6 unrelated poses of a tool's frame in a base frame.
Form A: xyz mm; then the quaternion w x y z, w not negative.
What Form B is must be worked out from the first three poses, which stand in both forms.
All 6 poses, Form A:
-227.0 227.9 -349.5 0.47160 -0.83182 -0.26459 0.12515
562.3 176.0 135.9 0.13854 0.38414 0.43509 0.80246
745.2 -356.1 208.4 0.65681 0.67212 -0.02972 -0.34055
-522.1 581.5 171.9 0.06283 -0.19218 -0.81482 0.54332
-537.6 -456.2 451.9 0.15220 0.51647 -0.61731 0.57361
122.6 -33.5 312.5 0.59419 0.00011 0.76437 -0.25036
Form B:
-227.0 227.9 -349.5 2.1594 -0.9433 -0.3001 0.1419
562.3 176.0 135.9 2.8636 0.3879 0.4393 0.8103
745.2 -356.1 208.4 1.7084 0.8913 -0.0394 -0.4516
-522.1 581.5 171.9 3.0159 -0.1926 -0.8164 0.5444
-537.6 -456.2 451.9 2.8360 0.5226 -0.6246 0.5804
122.6 -33.5 312.5 1.8691 0.0001 0.9503 -0.3113

